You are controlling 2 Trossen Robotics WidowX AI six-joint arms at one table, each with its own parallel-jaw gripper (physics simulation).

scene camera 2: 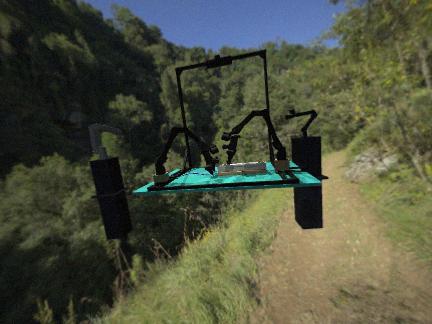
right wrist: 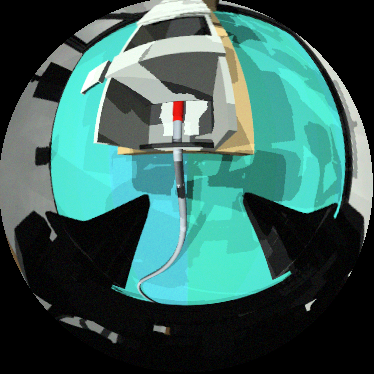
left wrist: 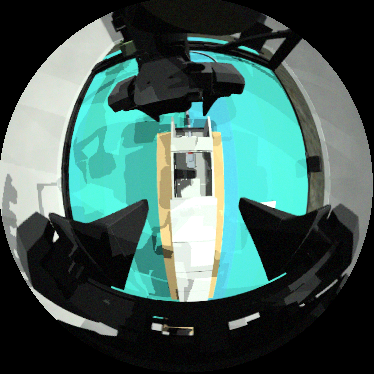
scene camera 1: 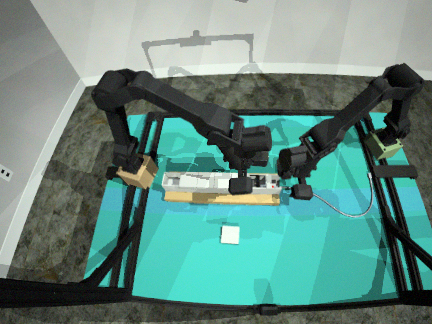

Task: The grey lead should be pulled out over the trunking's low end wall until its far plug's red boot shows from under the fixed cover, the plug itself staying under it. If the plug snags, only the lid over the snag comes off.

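Pixels of known places: left gripper, between the fingertips: (scene camera 2: 229, 160) (left wrist: 194, 203) (scene camera 1: 249, 175); right gripper, between the fingertips: (scene camera 2: 213, 173) (right wrist: 197, 198) (left wrist: 180, 116) (scene camera 1: 289, 185); left arm's base, origin of its link: (scene camera 2: 281, 159) (left wrist: 178, 329) (scene camera 1: 132, 164); right arm's base, origin of its link: (scene camera 2: 160, 173) (scene camera 1: 386, 138).
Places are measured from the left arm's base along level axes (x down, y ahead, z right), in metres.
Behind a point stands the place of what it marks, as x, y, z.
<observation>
The white trunking (scene camera 1: 195, 180) (left wrist: 193, 215) lies on its wooden base (scene camera 1: 222, 199) @(0.070, 0.329, 0.010) (scene camera 2: 242, 173) @(0.087, 0.291, -0.087). The grey lead (scene camera 1: 352, 216) @(0.088, 0.776, -0.047) (right wrist: 184, 217) @(0.075, 0.555, -0.097) runs out over the low end wall (right wrist: 200, 145) @(0.054, 0.499, -0.095). Its red boot (right wrist: 178, 110) @(0.060, 0.479, -0.076) shows inside the end bay in the right wrist view; in the left wrist view the pale plug (left wrist: 190, 160) @(0.055, 0.450, -0.068) shows in the open bay beside the fixed cover (left wrist: 191, 144) @(0.018, 0.463, -0.071), with a red edge towards the cover. My left gripper (left wrist: 194, 203) @(-0.014, 0.402, -0.058) (scene camera 2: 229, 161) @(-0.014, 0.402, -0.058) is open above the trunking. My right gripper (left wrist: 180, 116) @(0.082, 0.538, -0.103) (right wrist: 197, 198) @(0.082, 0.538, -0.103) is open and empty, its fingers either side of the lead outside the end wall.
A loose white lid (scene camera 1: 230, 234) @(0.082, 0.387, 0.114) (right wrist: 95, 77) @(0.082, 0.398, 0.096) lies on the table, apart from the trunking. The lead's outer end curves to the black rail (scene camera 1: 385, 200) @(0.074, 0.892, -0.128) at the right in scene camera 1. The two grippers are close together along the trunking.
</observation>
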